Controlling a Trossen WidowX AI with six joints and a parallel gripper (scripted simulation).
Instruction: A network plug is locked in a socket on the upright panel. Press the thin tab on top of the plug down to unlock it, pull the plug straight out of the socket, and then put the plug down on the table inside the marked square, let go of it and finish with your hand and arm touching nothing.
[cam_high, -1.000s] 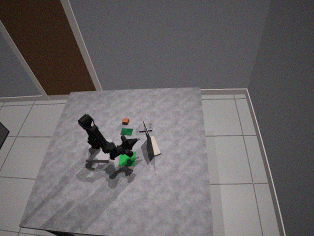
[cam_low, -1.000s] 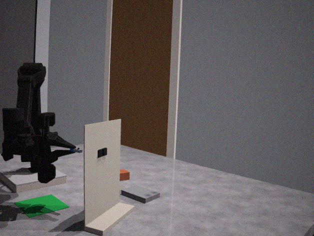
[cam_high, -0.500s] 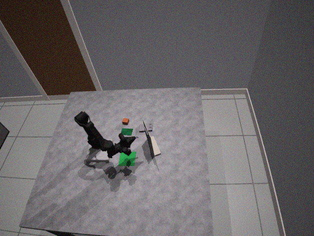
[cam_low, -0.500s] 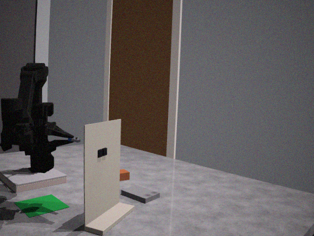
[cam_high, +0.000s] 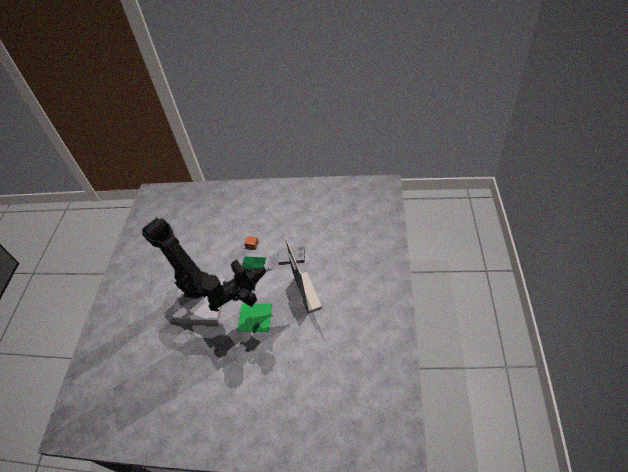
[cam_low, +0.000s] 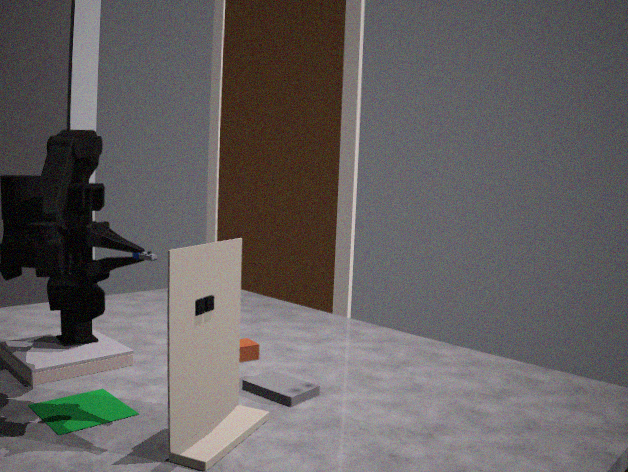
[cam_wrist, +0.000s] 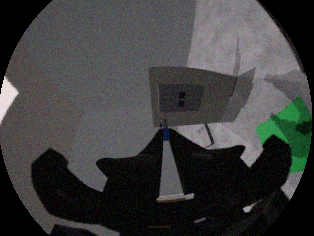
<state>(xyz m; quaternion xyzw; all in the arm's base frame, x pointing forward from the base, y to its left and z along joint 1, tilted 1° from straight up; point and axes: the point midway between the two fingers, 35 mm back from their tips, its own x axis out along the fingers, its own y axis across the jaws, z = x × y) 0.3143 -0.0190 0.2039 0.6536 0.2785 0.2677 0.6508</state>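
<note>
Right now the green marked square is 70 mm behind my gripper tip, 70 mm to the right of it and 230 mm below it. The rest, counted from my gripper tip: network plug: right at my gripper tip; then flat grey plate: 10 mm ahead, 230 mm to the left, 230 mm below; then cream upright panel: 100 mm ahead, 50 mm to the left, 120 mm below.
</note>
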